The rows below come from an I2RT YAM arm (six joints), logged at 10 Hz.
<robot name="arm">
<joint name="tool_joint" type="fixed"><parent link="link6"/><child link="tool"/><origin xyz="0 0 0" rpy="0 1.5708 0"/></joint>
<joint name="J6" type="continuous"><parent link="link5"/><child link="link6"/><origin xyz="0.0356 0 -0.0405" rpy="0 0 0"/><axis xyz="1 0 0"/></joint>
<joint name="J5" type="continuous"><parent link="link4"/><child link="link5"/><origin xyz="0.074 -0.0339 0.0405" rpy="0 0 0"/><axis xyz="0 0 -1"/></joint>
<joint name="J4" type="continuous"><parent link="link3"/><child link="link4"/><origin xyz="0.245 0.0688 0.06" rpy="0 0 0"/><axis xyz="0 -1 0"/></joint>
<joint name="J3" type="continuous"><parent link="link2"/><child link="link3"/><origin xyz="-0.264 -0.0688 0" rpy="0 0 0"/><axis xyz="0 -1 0"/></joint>
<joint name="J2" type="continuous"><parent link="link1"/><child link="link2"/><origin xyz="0.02 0.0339 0.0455" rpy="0 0 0"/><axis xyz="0 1 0"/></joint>
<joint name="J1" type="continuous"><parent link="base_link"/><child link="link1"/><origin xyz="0 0 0.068" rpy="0 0 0"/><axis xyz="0 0 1"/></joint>
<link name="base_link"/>
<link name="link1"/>
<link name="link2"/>
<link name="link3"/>
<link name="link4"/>
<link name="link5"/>
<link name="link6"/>
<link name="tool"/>
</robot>
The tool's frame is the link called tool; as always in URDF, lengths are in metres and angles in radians. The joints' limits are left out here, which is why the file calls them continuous.
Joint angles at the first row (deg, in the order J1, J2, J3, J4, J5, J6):
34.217 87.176 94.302 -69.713 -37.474 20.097
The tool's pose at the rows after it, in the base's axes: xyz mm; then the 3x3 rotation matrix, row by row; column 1 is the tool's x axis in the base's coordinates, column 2 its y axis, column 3 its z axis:
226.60 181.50 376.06; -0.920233 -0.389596 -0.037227; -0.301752 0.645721 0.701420; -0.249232 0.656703 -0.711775
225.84 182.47 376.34; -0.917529 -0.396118 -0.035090; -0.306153 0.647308 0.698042; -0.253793 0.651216 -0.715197
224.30 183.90 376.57; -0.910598 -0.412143 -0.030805; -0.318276 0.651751 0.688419; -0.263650 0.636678 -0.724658
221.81 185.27 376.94; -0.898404 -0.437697 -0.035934; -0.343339 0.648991 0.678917; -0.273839 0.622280 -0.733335
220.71 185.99 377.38; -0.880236 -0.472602 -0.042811; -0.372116 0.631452 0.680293; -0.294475 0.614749 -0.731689
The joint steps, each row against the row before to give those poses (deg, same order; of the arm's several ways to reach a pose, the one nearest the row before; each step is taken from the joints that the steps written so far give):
0.263 0.001 0.021 -0.196 0.656 -0.218
0.284 -0.001 0.088 -0.022 0.416 -0.152
0.503 0.000 0.153 -0.263 0.961 -0.678
0.567 0.022 0.262 -0.764 0.590 -1.487
0.218 0.001 0.109 -0.219 -0.263 -2.165

